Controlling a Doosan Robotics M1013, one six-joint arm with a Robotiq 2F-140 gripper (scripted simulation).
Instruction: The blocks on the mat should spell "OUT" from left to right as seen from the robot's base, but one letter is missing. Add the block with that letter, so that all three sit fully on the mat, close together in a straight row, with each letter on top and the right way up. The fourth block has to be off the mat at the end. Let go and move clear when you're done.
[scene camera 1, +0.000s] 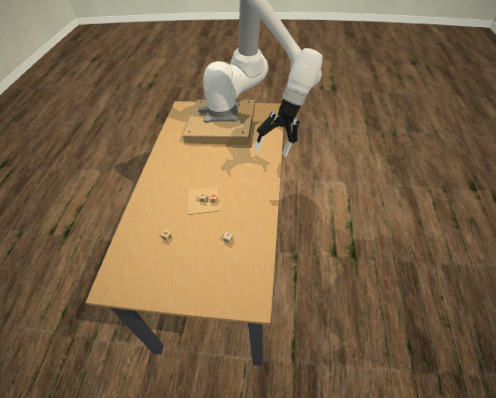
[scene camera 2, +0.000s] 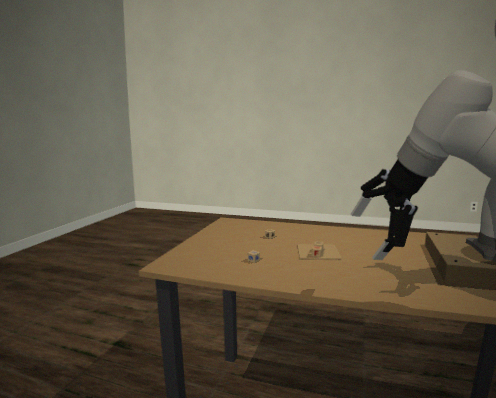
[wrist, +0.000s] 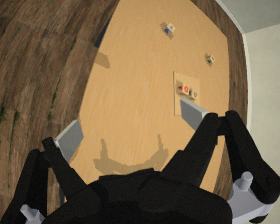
Labels:
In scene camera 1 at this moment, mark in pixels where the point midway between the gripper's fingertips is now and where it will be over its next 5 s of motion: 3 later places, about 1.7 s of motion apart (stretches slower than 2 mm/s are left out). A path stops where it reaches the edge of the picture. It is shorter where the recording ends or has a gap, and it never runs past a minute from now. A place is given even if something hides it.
The gripper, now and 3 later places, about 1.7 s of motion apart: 270, 152; 239, 205; 211, 188; 164, 222

